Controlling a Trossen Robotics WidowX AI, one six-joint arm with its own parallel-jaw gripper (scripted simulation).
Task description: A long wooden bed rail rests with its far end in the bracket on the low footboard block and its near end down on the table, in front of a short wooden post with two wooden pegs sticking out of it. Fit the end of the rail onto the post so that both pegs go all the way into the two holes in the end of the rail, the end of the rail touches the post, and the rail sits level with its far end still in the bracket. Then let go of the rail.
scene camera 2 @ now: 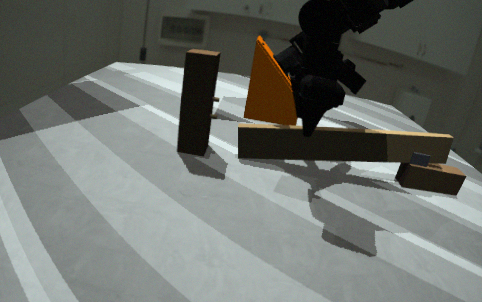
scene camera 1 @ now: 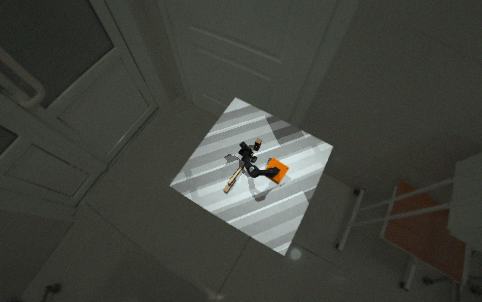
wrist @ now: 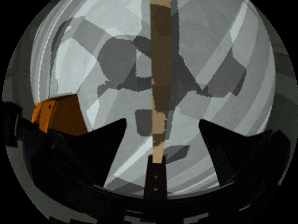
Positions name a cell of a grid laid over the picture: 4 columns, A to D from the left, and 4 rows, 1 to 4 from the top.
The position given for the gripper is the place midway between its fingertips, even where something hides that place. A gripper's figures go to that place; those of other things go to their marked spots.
The gripper (scene camera 2: C2): 52 cm from the lens. A wooden bed rail (scene camera 2: C2): 52 cm from the lens.
